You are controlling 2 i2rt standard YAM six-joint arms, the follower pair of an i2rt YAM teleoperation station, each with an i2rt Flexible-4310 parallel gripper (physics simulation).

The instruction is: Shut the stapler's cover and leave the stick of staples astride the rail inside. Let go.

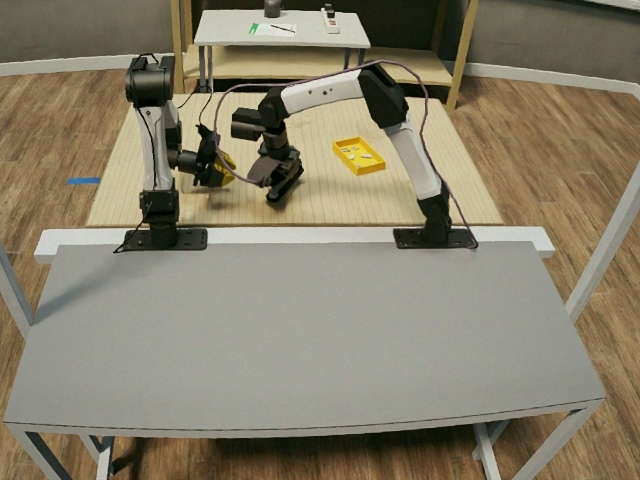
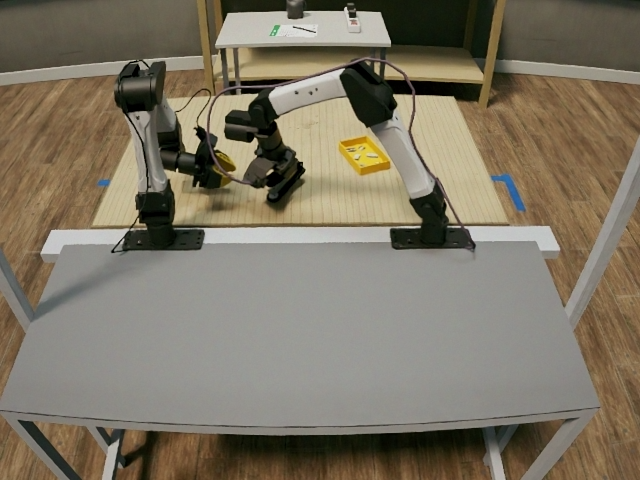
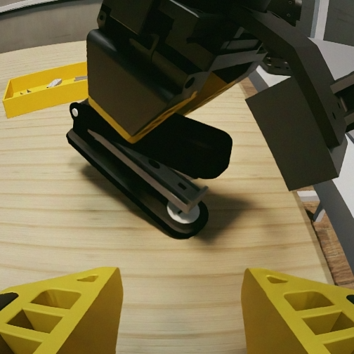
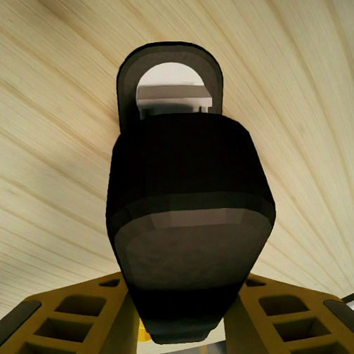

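Where they show: left gripper, fingertip midpoint: [image 1: 235,172] [image 2: 234,173]; right gripper, fingertip midpoint: [image 1: 283,172] [image 2: 282,172]; left arm's base, origin of the base link: [image 1: 165,242] [image 2: 163,241]; right arm's base, origin of the base link: [image 1: 433,240] [image 2: 431,240].
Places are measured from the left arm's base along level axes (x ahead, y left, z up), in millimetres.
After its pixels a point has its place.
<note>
The black stapler [image 1: 275,195] @(x 175, y -266, z -3 mm) [image 2: 275,195] @(x 176, y -266, z -3 mm) [image 3: 135,197] stands on the wooden mat. Its cover [image 3: 205,150] [image 4: 185,165] is tilted up above the grey metal rail [image 3: 155,182] [image 4: 175,93], with a gap between them at the nose. My right gripper [image 3: 141,129] [image 4: 181,283] is shut on the cover, one finger on each side near the hinge. The stick of staples cannot be told apart on the rail; the cover hides part of it. My left gripper [image 1: 230,171] @(x 185, y -164, z 63 mm) [image 2: 229,170] @(x 185, y -164, z 63 mm) [image 3: 181,281] is open and empty, left of the stapler and facing its nose.
A yellow tray [image 1: 372,168] @(x 296, y -542, z -1 mm) [image 2: 376,169] @(x 295, y -542, z -7 mm) [image 3: 47,101] with several small grey and white pieces stands to the right of the stapler. The right arm reaches over the mat between tray and stapler. A grey table [image 1: 310,335] @(x -282, y -318, z 5 mm) is at the front.
</note>
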